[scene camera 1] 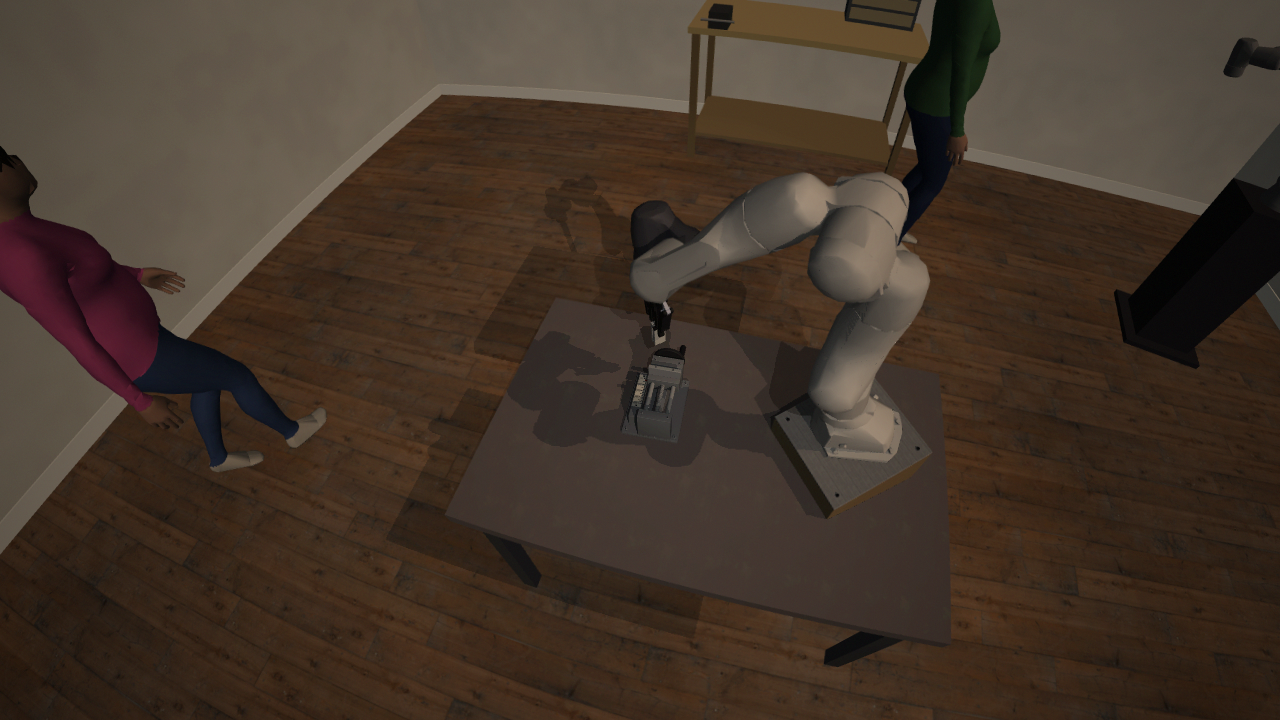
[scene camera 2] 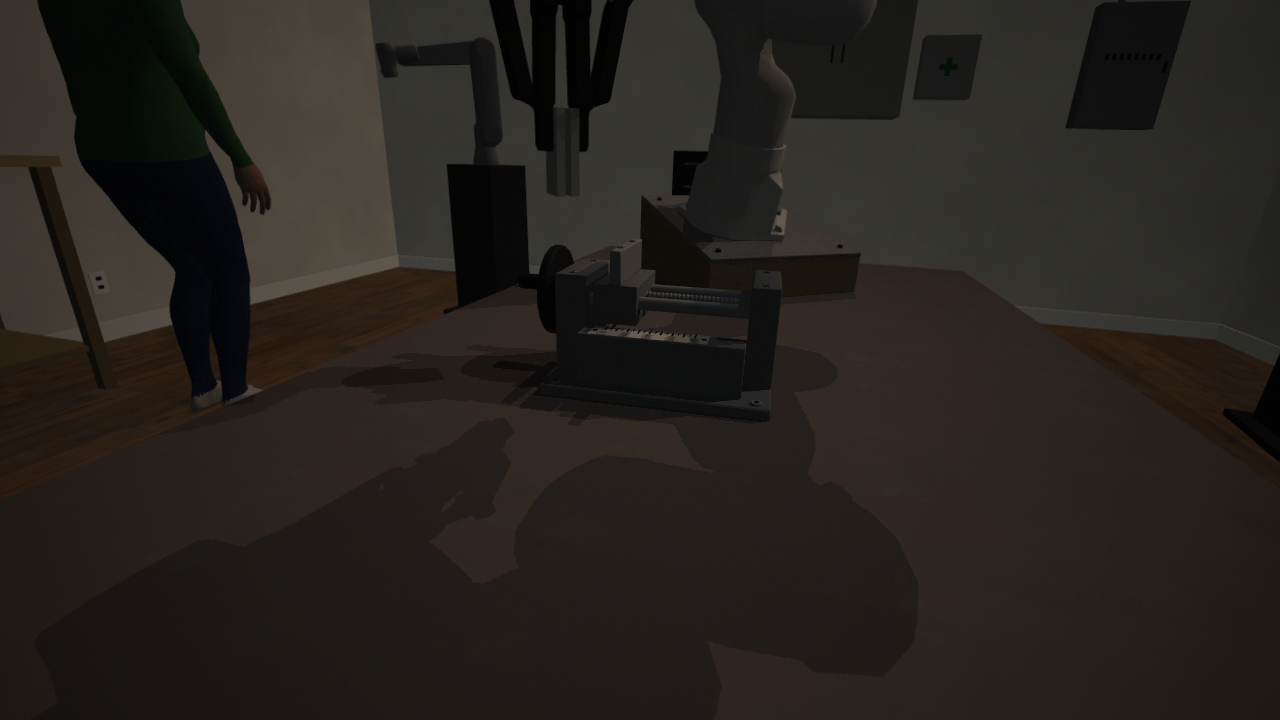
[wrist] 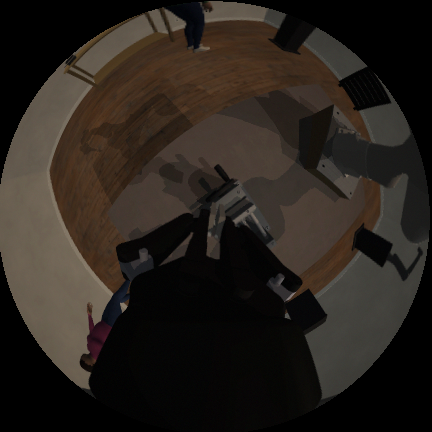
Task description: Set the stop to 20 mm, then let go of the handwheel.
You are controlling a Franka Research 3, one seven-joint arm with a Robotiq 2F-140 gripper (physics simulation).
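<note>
The handwheel is dark, with a handle sticking out, at one end of the grey screw-driven stop fixture. The stop carriage with its upright plate sits near the handwheel end of the rods. The scale runs along the fixture's side; its numbers are too small to read. My gripper is shut, its pale pads together with nothing seen between them. It hangs above the handwheel end, apart from the wheel. The fingers hide part of the fixture in the wrist view.
The fixture stands on the table. The arm's base block stands on the same table. A person in green and a person in pink stand on the floor away from it. A wooden workbench is behind.
</note>
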